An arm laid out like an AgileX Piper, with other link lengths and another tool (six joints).
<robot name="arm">
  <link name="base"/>
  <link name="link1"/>
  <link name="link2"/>
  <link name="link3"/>
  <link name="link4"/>
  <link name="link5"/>
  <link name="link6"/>
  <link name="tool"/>
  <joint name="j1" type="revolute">
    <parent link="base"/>
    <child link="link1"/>
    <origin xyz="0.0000 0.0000 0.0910"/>
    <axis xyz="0 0 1"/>
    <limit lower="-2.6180" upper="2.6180"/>
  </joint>
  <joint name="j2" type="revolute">
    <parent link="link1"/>
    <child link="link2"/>
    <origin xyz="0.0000 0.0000 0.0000"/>
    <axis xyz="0 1 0"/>
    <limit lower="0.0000" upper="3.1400"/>
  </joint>
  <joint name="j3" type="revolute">
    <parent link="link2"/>
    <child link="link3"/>
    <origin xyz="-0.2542 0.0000 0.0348"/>
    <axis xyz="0 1 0"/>
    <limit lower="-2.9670" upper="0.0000"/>
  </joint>
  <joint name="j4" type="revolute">
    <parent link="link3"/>
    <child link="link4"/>
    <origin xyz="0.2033 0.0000 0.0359"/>
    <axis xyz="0.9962 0 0.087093"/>
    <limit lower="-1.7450" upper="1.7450"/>
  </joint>
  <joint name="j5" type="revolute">
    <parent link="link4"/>
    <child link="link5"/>
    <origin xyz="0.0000 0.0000 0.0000"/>
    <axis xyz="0 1 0"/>
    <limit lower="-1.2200" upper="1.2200"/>
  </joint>
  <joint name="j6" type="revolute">
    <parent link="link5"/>
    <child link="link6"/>
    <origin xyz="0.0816 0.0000 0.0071"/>
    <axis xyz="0.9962 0 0.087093"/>
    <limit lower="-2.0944" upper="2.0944"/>
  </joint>
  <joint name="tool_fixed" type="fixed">
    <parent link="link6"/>
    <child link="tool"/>
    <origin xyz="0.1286 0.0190 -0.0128" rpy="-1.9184 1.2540 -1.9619"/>
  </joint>
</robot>
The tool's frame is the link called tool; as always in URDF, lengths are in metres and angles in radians.
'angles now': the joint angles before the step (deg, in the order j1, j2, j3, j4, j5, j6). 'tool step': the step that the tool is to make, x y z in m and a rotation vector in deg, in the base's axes. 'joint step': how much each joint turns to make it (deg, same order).
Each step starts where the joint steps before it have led.
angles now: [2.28 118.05 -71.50 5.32 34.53 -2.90]
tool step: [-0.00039 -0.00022 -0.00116 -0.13 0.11 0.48]
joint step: [0.00 0.19 0.00 -0.01 -0.05 -0.49]
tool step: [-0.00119 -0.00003 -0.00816 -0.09 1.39 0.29]
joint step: [0.00 1.73 -0.72 0.00 0.40 -0.27]
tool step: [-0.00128 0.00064 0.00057 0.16 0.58 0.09]
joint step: [0.00 0.06 -0.36 0.23 0.88 -0.19]
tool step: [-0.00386 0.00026 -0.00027 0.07 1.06 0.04]
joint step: [0.00 0.00 0.00 0.06 1.06 0.00]
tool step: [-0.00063 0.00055 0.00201 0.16 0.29 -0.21]
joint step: [0.00 -0.21 -0.27 0.11 0.76 0.19]
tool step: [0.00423 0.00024 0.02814 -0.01 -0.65 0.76]
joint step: [0.00 -3.03 -3.63 -0.51 6.04 0.00]
